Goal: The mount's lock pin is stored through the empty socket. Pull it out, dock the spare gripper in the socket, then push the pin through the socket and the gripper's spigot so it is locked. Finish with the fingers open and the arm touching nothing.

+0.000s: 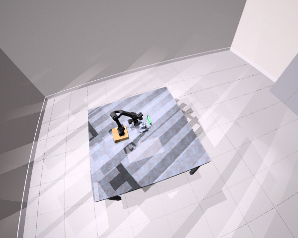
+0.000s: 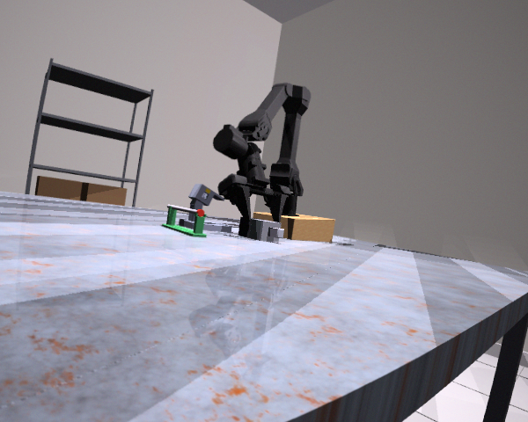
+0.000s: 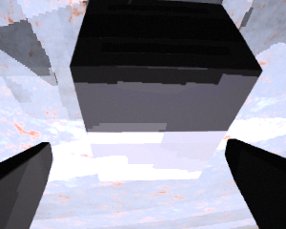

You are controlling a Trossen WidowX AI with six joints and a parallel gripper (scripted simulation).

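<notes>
The spare gripper lies 2 cm below my gripper tip and 1 cm behind it. Also, from my gripper tip: green mount: 18 cm ahead, 4 cm to the right, 1 cm below; socket: 14 cm to the right, 8 cm ahead, 1 cm above.
</notes>
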